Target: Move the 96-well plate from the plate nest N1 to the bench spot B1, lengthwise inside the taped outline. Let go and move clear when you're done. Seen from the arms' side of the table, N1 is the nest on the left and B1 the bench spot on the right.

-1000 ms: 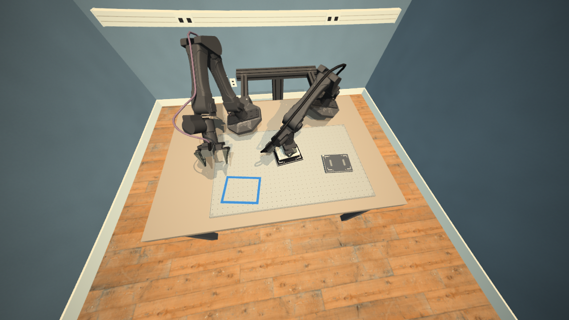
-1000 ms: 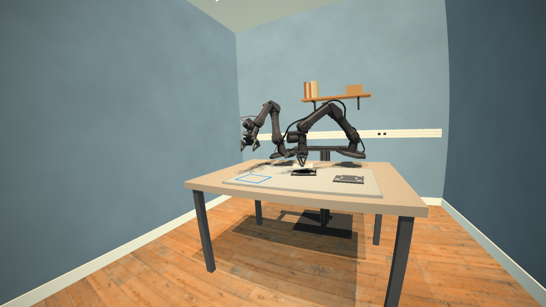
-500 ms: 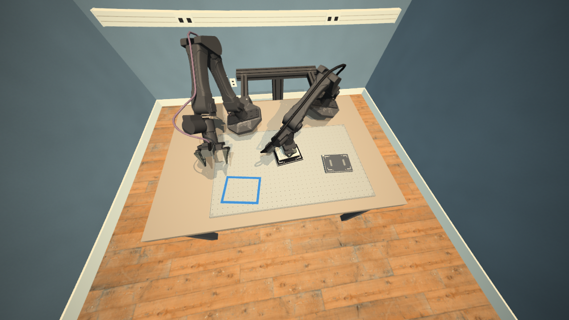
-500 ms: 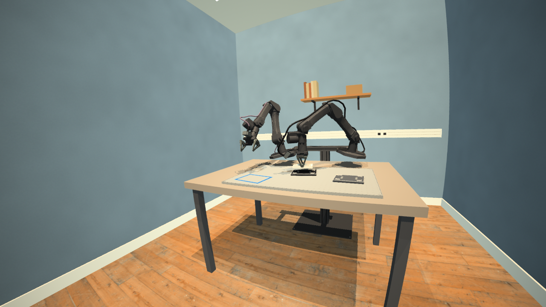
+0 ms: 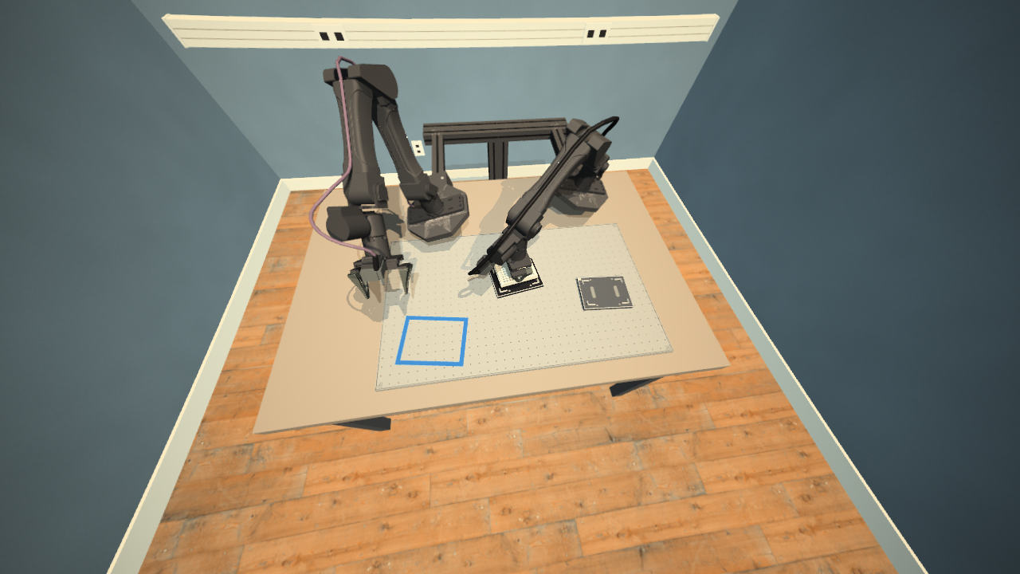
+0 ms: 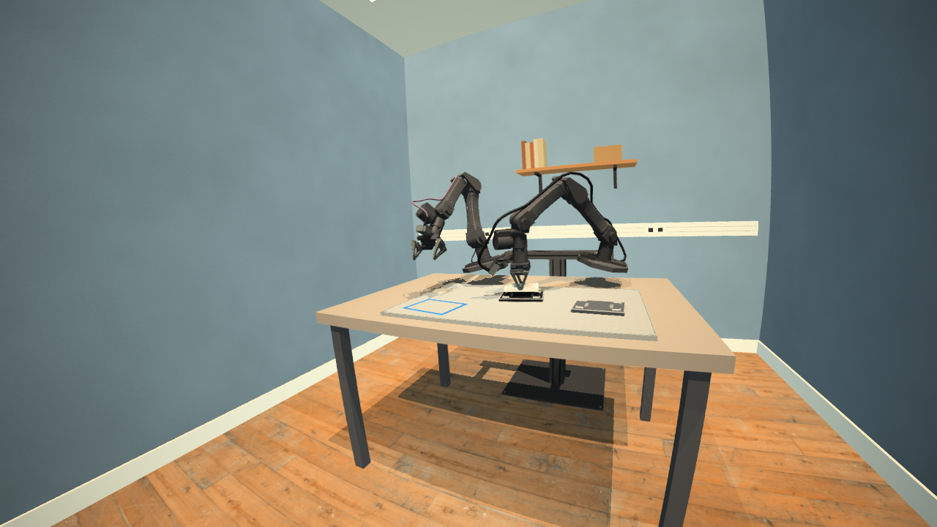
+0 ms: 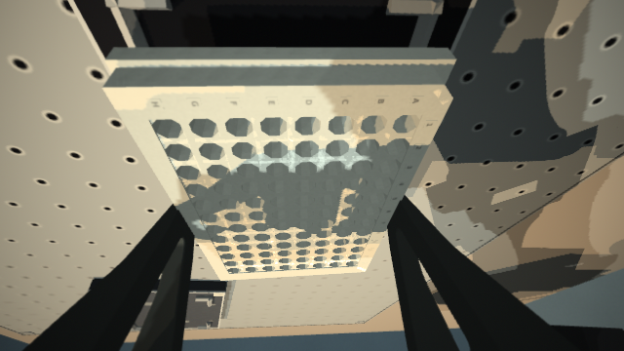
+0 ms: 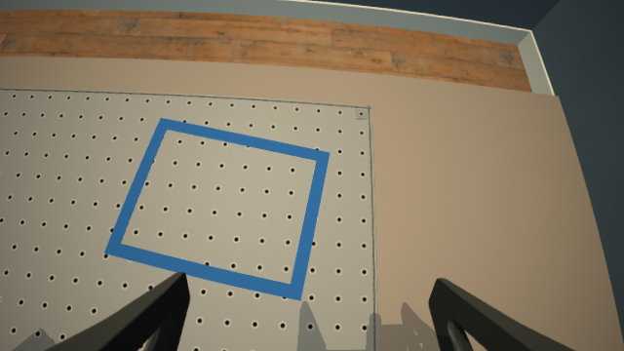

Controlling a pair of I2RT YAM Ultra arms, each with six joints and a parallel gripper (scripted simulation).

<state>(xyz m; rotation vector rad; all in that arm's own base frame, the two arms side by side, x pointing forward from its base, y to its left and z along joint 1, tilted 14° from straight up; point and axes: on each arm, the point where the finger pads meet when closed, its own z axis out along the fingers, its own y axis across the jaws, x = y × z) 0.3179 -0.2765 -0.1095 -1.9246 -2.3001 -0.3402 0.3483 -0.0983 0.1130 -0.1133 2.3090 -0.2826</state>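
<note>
The black plate nest is 40 mm below my left hand. Also, from my left hand: 96-well plate: 10 mm below.
My right hand is 370 mm to the right of the 96-well plate, 130 mm above it and 60 mm past it. From my right hand the other things lie so: black plate nest (370 mm to the left, 170 mm below, 60 mm behind).
</note>
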